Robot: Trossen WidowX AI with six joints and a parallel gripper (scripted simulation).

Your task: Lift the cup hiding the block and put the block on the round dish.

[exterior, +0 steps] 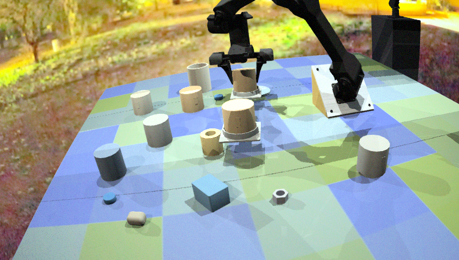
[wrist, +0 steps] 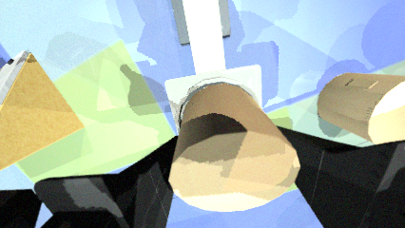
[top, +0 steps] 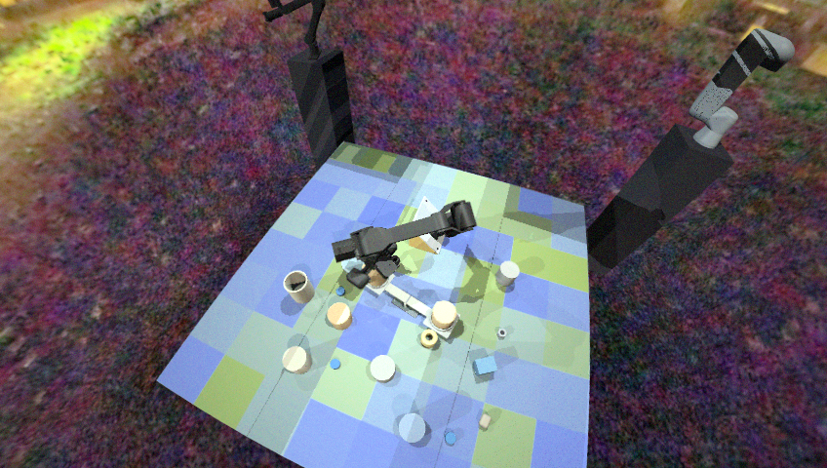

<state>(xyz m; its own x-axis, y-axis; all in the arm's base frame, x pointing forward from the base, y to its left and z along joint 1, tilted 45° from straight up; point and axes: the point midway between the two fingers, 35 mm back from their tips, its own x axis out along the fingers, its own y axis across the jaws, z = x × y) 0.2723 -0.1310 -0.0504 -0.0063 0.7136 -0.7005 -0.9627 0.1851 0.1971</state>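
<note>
Now: gripper tip 10 mm above the teal block. Also, from my gripper tip: balance (40 mm ahead, 130 mm to the left, 50 mm below); then balance beam (30 mm ahead, 130 mm to the left, 40 mm below); then round pale-blue dish (50 mm behind, 110 mm to the right, 70 mm below).
</note>
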